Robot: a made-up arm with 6 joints. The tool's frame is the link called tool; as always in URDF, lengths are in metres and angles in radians. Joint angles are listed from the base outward.
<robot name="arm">
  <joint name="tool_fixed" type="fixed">
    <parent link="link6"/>
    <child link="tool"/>
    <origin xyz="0 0 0" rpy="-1.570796 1.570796 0"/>
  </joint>
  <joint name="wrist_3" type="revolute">
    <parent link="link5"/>
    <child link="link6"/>
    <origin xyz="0.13 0 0" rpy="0 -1.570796 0"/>
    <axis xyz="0 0 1"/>
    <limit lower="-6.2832" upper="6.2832"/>
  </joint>
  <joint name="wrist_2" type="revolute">
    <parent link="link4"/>
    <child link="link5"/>
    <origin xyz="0 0 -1.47" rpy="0 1.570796 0"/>
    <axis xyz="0 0 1"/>
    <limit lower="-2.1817" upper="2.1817"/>
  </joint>
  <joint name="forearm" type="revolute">
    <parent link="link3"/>
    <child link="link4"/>
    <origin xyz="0 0.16 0" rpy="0 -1.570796 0"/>
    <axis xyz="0 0 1"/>
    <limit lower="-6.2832" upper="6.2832"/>
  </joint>
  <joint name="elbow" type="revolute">
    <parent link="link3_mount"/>
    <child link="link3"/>
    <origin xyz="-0.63 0 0" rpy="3.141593 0 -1.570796"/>
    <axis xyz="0 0 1"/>
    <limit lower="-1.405" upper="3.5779"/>
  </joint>
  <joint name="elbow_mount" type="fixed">
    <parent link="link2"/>
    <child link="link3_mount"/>
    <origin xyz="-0.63 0 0"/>
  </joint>
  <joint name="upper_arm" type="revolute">
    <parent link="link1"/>
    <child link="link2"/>
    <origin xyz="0.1 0 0" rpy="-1.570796 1.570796 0"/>
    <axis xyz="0 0 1"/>
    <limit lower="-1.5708" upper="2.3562"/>
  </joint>
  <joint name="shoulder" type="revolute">
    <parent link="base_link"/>
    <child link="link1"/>
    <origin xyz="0 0 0.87"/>
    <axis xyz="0 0 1"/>
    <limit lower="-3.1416" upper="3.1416"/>
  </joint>
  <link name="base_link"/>
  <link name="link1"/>
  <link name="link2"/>
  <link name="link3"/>
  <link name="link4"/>
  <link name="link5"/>
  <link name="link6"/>
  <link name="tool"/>
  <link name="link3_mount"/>
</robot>
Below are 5 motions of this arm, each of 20 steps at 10 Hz.
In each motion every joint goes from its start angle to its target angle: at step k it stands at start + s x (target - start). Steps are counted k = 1, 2, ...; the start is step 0. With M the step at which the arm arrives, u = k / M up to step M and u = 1 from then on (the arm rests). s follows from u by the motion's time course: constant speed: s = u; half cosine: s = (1 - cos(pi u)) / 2; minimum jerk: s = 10 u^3 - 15 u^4 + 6 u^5.
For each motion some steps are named. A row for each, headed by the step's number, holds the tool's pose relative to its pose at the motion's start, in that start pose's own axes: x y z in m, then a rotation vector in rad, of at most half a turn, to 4 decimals.
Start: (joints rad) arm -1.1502 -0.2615 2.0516 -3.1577 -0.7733 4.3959
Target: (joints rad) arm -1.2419 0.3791 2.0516 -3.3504 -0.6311 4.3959
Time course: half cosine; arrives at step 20
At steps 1, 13, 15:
1: -0.0083 0.0066 -0.0016 0.0008 0.0018 0.0045
13: -1.1343 0.5144 -0.1788 0.0545 0.2324 0.5237
15: -1.3519 0.5445 -0.2078 0.0564 0.2772 0.6129

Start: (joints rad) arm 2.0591 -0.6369 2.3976 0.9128 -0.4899 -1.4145
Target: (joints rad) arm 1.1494 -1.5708 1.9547 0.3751 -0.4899 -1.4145
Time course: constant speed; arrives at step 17
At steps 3, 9, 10, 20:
3: -0.1362 0.4661 0.0602 0.0565 0.0447 0.1874
9: -0.7232 1.3048 0.1558 0.1749 0.2008 0.5591
10: -0.8569 1.4205 0.1730 0.1946 0.2354 0.6198
20: -1.9729 1.9396 0.3577 0.3269 0.5442 1.0239

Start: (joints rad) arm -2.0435 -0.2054 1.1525 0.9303 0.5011 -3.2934
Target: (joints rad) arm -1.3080 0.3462 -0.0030 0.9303 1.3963 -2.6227
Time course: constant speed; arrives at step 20
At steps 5, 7, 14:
5: -0.1791 -0.6777 0.4014 0.1931 0.0126 -0.2197
7: -0.2891 -0.9782 0.4566 0.2839 0.0409 -0.2967
14: -0.8115 -1.9280 0.1915 0.6469 0.2020 -0.4946

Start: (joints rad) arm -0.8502 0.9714 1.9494 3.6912 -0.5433 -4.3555
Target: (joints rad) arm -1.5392 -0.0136 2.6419 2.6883 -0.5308 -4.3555
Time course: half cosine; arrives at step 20
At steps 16, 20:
16: -0.2518 2.4163 1.5875 0.0440 -0.5508 1.3121
20: -0.4286 2.6763 1.4911 0.0838 -0.4707 1.4772

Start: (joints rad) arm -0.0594 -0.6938 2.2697 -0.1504 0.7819 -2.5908
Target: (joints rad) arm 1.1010 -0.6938 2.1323 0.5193 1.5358 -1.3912
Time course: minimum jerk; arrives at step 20
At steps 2, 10, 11, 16, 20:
2: 0.0011 0.0199 0.0100 -0.0200 0.0035 0.0071
10: -0.2382 1.1832 0.3832 -1.1786 0.0791 0.3326
11: -0.3460 1.3907 0.4066 -1.3950 0.0724 0.3731
16: -0.8907 2.0627 0.3603 -2.1783 0.0184 0.4507
20: -0.9987 2.1533 0.3330 -2.3027 0.0075 0.4514

